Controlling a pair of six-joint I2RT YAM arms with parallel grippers.
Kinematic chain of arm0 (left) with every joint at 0, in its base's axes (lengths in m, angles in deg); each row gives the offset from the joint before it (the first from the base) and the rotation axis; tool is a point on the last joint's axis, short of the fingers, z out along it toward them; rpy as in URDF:
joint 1: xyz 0 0 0.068 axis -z
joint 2: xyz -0.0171 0.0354 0.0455 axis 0.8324 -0.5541 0
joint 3: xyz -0.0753 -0.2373 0.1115 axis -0.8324 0.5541 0
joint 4: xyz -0.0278 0.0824 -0.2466 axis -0.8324 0.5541 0
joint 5: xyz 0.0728 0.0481 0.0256 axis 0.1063 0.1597 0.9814
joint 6: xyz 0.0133 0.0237 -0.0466 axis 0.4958 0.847 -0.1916
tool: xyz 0 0 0 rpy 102.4 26.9 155.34
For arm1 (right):
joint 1: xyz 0 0 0.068 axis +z
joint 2: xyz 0.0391 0.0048 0.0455 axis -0.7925 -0.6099 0
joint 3: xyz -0.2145 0.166 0.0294 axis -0.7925 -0.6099 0
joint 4: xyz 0.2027 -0.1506 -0.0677 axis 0.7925 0.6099 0
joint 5: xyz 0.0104 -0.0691 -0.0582 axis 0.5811 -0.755 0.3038
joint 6: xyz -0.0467 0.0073 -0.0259 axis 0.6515 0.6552 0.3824
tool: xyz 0 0 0 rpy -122.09 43.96 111.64
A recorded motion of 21 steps. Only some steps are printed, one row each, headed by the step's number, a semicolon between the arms.
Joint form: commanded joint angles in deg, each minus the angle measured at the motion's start. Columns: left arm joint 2, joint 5, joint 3, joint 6, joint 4, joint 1; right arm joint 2, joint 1, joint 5, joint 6, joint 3, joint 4.
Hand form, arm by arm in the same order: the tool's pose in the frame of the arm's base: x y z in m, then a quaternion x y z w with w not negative. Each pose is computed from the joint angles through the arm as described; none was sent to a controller.
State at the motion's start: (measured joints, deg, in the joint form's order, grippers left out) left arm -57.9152 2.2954 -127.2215 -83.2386 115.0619 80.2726; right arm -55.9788 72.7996 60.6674 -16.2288 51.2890 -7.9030
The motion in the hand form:
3: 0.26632 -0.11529 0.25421 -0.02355 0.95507 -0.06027 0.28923; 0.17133 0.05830 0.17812 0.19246 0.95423 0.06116 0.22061
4: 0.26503 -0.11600 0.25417 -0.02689 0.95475 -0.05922 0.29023; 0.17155 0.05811 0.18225 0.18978 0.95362 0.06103 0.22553
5: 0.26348 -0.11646 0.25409 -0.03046 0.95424 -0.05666 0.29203; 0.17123 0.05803 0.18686 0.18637 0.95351 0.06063 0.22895
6: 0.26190 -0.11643 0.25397 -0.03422 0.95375 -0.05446 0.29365; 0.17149 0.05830 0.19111 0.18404 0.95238 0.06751 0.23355
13: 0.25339 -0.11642 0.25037 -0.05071 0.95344 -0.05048 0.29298; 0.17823 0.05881 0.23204 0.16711 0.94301 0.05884 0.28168
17: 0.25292 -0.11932 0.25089 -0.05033 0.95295 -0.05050 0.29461; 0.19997 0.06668 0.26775 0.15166 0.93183 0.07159 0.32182
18: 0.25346 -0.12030 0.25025 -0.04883 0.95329 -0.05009 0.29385; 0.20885 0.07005 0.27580 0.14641 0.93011 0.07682 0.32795
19: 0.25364 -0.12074 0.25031 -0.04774 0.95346 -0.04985 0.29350; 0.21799 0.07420 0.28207 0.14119 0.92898 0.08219 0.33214
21: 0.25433 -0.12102 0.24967 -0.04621 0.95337 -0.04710 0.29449; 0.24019 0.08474 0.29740 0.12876 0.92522 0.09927 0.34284
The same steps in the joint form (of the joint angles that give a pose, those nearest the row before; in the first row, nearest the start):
3: 1.80 2.30 -0.10 -3.49 1.51 0.43; 1.75 -0.22 -1.42 4.37 3.14 0.21
4: 2.00 2.72 0.08 -4.04 1.52 0.72; 2.25 -0.26 -1.63 4.79 3.77 0.82
5: 2.27 3.34 0.34 -4.57 1.52 1.00; 2.83 -0.21 -1.79 5.20 4.51 1.79
6: 2.60 3.86 0.65 -5.06 1.51 1.20; 3.39 -0.25 -1.32 5.43 5.07 2.03
13: 4.05 5.27 2.55 -7.58 1.62 2.11; 5.00 -0.25 -4.34 8.39 12.66 6.47
17: 3.90 5.68 2.34 -8.03 1.60 2.74; 1.23 -0.21 -4.74 10.59 21.24 6.08
18: 3.64 5.71 2.25 -7.99 1.54 2.87; -0.76 -0.25 -4.34 11.19 23.83 5.68
19: 3.55 5.71 2.15 -7.93 1.60 2.94; -2.90 -0.12 -3.91 11.60 26.22 5.17
21: 3.35 5.99 2.14 -7.68 1.43 2.96; -7.95 0.18 -2.52 12.41 32.19 3.97

